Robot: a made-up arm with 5 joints. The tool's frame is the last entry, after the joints. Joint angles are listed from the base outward.
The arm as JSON. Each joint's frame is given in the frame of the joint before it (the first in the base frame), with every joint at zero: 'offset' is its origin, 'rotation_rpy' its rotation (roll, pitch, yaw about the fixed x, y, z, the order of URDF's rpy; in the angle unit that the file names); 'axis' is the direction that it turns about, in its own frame. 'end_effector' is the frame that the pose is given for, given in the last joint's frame.
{
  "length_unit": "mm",
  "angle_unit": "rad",
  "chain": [
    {
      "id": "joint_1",
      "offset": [
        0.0,
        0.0,
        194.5
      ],
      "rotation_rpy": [
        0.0,
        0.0,
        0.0
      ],
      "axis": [
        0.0,
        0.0,
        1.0
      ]
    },
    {
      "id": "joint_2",
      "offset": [
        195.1,
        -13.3,
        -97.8
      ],
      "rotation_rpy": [
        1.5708,
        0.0,
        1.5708
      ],
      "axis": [
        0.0,
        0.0,
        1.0
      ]
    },
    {
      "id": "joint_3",
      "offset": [
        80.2,
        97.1,
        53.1
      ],
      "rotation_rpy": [
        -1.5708,
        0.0,
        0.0
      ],
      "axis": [
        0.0,
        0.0,
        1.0
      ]
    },
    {
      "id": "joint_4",
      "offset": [
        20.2,
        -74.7,
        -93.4
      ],
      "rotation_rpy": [
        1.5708,
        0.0,
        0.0
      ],
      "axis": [
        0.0,
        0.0,
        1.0
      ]
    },
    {
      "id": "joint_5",
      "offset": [
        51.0,
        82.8,
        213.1
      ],
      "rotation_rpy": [
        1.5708,
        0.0,
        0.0
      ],
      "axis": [
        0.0,
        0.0,
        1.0
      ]
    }
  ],
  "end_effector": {
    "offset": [
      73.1,
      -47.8,
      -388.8
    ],
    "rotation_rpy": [
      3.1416,
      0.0,
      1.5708
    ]
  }
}
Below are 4 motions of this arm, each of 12 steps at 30 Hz.
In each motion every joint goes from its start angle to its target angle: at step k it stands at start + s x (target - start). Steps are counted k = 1, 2, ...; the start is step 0. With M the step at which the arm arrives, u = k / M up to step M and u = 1 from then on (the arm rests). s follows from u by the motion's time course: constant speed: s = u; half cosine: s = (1 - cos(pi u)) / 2; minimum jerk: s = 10 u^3 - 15 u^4 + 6 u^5.
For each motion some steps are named. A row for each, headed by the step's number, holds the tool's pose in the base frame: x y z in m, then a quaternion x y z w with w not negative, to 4 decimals.
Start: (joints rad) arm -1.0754 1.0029 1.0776 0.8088 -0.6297
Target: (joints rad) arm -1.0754 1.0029 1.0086 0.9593 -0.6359
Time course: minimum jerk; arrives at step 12
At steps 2, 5, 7, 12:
2: 0.0411 -0.6378 0.4185 0.4094 -0.5418 0.3805 0.6277
5: 0.0517 -0.6508 0.3975 0.4292 -0.5464 0.3759 0.6131
7: 0.0621 -0.6624 0.3761 0.4483 -0.5510 0.3711 0.5981
12: 0.0737 -0.6740 0.3512 0.4692 -0.5563 0.3653 0.5805

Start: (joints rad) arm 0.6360 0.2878 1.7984 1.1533 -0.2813
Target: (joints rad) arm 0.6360 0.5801 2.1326 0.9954 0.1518
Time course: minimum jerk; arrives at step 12
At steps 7, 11, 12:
7: 0.2255 0.4350 0.6056 0.2757 0.3421 0.8912 0.1125
11: 0.2015 0.3548 0.6549 0.2475 0.2989 0.9131 0.1254
12: 0.2012 0.3535 0.6556 0.2471 0.2981 0.9134 0.1257

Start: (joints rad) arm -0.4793 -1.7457 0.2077 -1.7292 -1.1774
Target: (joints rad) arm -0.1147 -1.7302 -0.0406 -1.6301 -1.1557
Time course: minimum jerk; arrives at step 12
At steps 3, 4, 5, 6, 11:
3: 0.2336 -0.3473 -0.4674 0.6781 -0.7117 -0.0277 0.1814
4: 0.2614 -0.3378 -0.4664 0.6939 -0.6992 -0.0143 0.1715
5: 0.2965 -0.3230 -0.4646 0.7138 -0.6823 0.0022 0.1581
6: 0.3348 -0.3031 -0.4618 0.7355 -0.6622 0.0200 0.1422
11: 0.4468 -0.2161 -0.4471 0.8000 -0.5897 0.0714 0.0852

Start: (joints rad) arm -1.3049 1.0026 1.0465 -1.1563 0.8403
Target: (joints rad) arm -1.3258 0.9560 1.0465 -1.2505 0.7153
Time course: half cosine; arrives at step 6
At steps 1, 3, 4, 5, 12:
1: 0.2381 0.1013 0.6390 -0.1722 -0.4120 -0.6439 0.6213
3: 0.2637 0.1103 0.6196 -0.2111 -0.4017 -0.6298 0.6304
4: 0.2782 0.1148 0.6078 -0.2333 -0.3948 -0.6213 0.6353
5: 0.2886 0.1177 0.5989 -0.2494 -0.3893 -0.6150 0.6388
12: 0.2924 0.1187 0.5956 -0.2553 -0.3873 -0.6126 0.6400

